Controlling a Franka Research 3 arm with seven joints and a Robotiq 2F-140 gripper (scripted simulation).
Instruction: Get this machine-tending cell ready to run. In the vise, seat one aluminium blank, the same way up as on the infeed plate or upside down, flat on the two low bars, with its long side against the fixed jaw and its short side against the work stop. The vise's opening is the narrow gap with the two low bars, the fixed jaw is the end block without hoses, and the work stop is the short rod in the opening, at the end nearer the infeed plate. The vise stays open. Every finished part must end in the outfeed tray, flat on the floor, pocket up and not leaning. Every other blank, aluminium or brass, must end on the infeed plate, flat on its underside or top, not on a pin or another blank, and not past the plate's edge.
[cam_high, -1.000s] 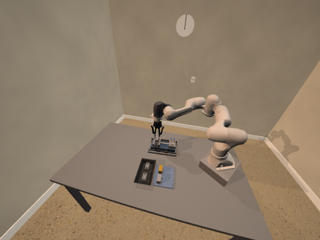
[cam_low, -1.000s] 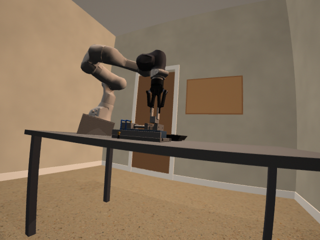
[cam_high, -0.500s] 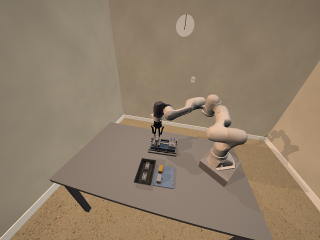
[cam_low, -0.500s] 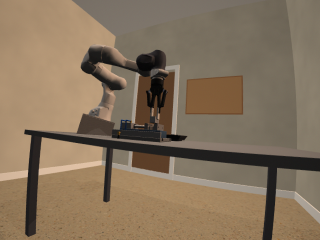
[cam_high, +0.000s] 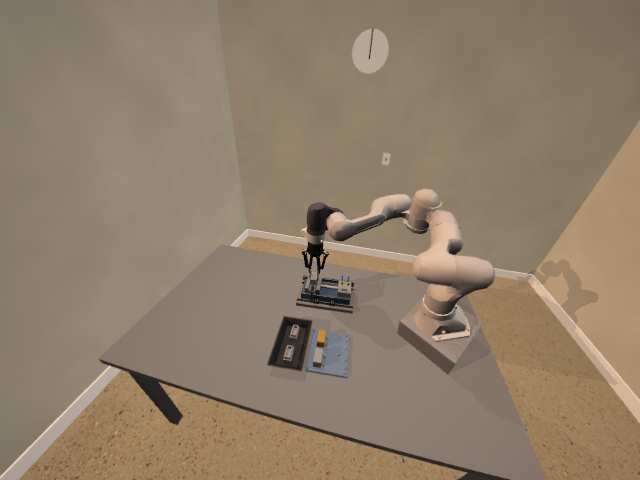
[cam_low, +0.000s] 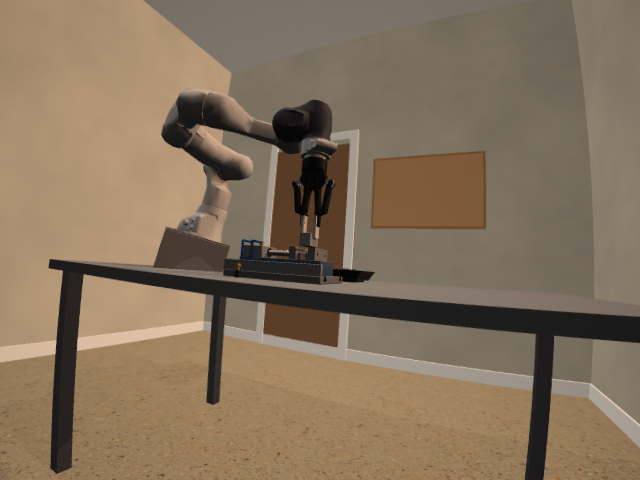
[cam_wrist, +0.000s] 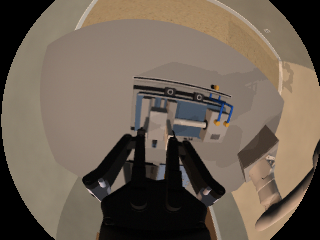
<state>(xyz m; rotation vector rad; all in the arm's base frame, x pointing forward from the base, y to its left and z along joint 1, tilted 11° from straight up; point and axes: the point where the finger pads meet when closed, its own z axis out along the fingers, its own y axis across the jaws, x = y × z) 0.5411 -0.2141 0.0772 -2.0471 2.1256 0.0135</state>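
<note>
Right now my hand is 70 mm past the vise, 10 mm to the right of it and 120 mm above it. Also, from my hand: brass blank 70 mm behind, 280 mm to the left, 130 mm below.
</note>
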